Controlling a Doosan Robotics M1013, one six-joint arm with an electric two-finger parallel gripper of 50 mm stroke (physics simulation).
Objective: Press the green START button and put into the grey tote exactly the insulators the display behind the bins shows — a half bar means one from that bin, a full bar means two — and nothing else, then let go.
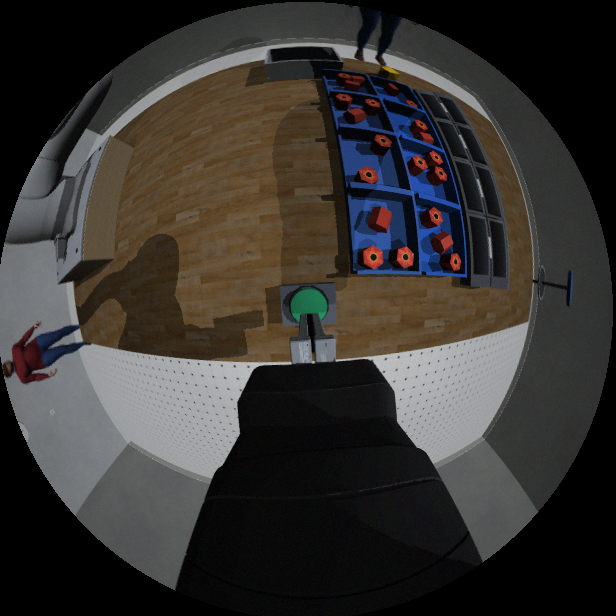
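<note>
The green START button (308, 304) sits in a grey housing on the wooden table, just below the blue bins. My gripper (310, 317) points at it with its fingers pressed together, tips over the button's lower edge, holding nothing. The blue bin rack (396, 172) holds red-orange hexagonal insulators (372, 256) in several compartments. The dark display panel (471, 183) stands along the rack's right side; its cells look dark. The grey tote (301, 61) stands at the far edge of the table, left of the rack's far end.
A white perforated panel (172, 396) borders the near table edge. A grey machine (74, 201) stands at the left. A person in red (31, 356) is at the far left, another (376, 31) stands beyond the tote. A yellow object (390, 71) lies by the rack's far end.
</note>
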